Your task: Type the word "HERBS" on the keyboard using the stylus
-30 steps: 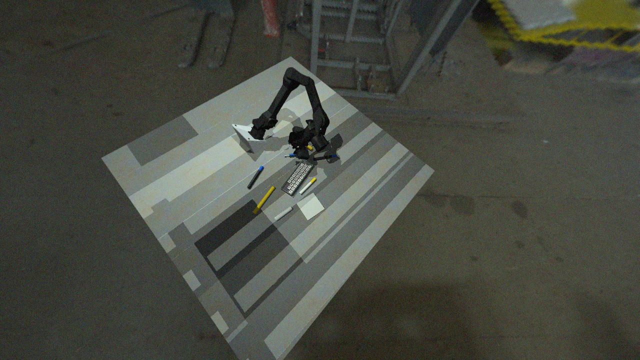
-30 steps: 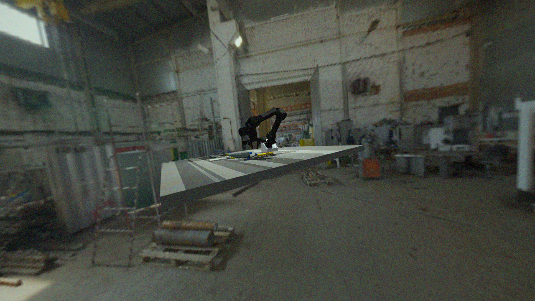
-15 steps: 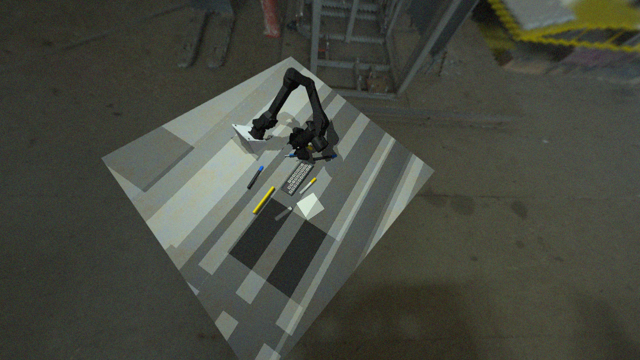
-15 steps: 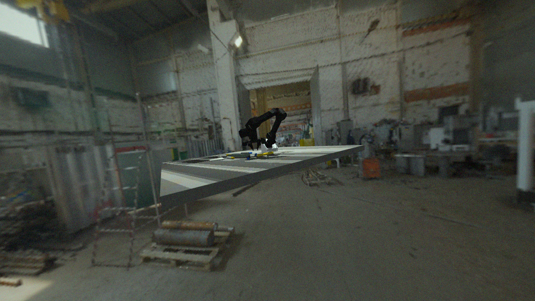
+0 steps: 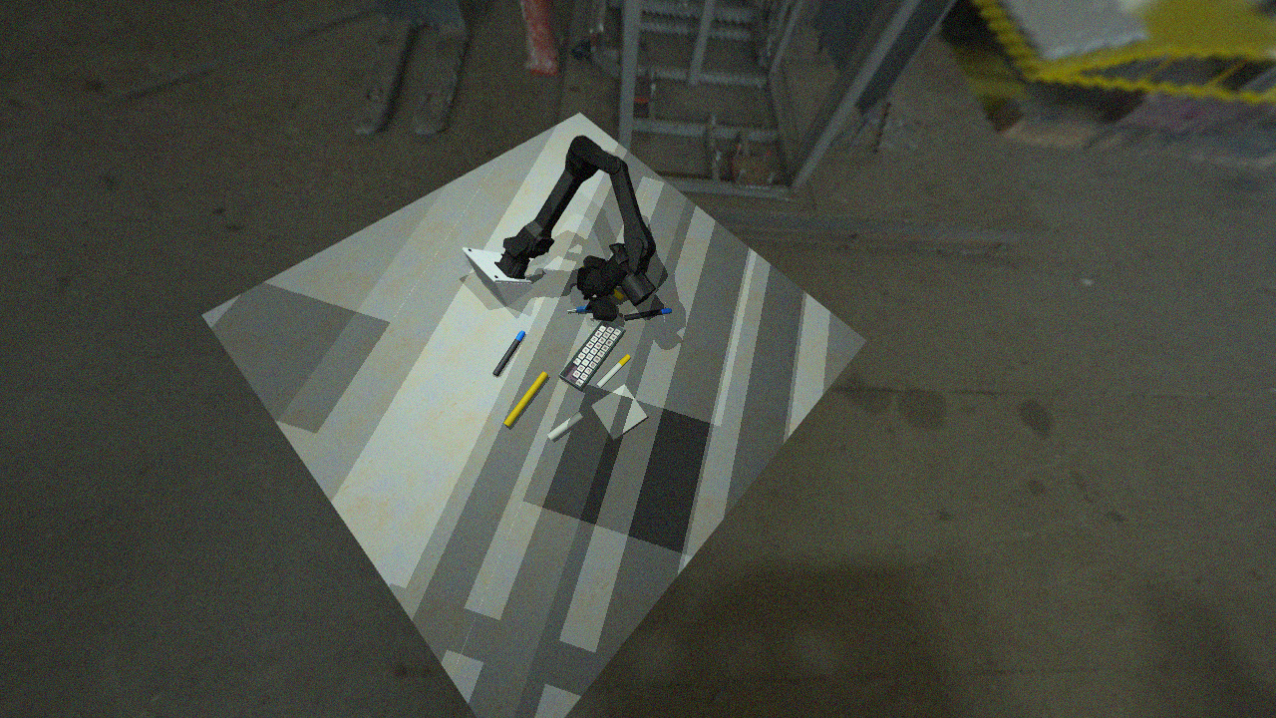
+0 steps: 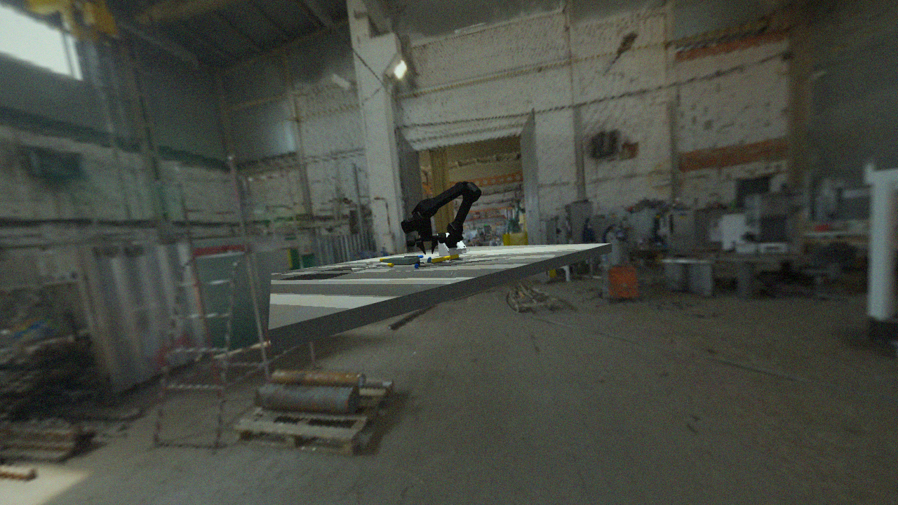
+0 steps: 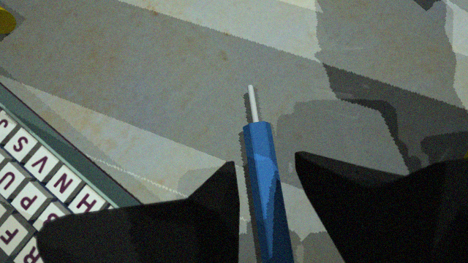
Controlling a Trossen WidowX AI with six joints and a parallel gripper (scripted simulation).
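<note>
The blue stylus is 10 mm behind my gripper tip, 10 mm to the right of it and 30 mm below it. Round my gripper tip: yellow stick (100 mm ahead, 290 mm to the right, 20 mm below); thin grey tip (30 mm behind, 40 mm to the right, 30 mm below); white-and-yellow pen (190 mm ahead, 60 mm to the right, 30 mm below).
</note>
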